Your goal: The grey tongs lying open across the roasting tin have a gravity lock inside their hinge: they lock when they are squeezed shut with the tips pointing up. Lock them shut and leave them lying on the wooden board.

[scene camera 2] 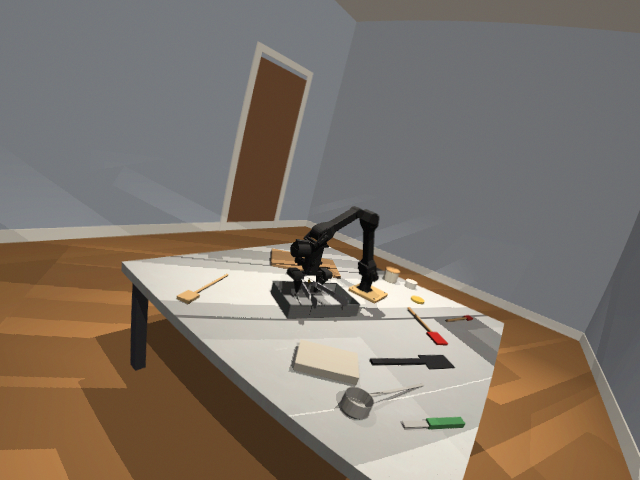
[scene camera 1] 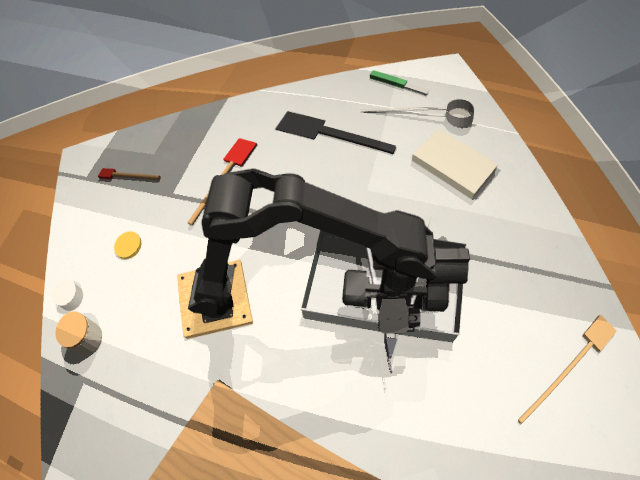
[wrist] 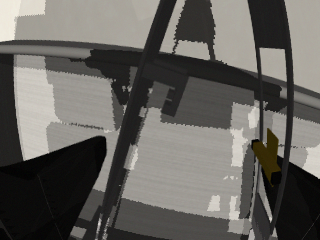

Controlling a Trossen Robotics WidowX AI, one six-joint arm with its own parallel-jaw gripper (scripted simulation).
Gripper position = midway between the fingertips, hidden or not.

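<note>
Gripper [scene camera 1: 392,307] open, holding nothing; scene camera 2 shows the gripper [scene camera 2: 305,292] too, and the wrist view shows the gripper [wrist: 187,154]. A cream block [scene camera 1: 451,160] is visible, and scene camera 2 shows the cream block [scene camera 2: 315,359] as well; in the wrist view the cream block is out of frame. A black spatula [scene camera 1: 298,124] is visible, and scene camera 2 shows the black spatula [scene camera 2: 432,361] as well. A red spatula [scene camera 1: 241,150] and a cork-topped cylinder [scene camera 1: 75,332] are also visible; in the wrist view the cork-topped cylinder is out of frame.
</note>
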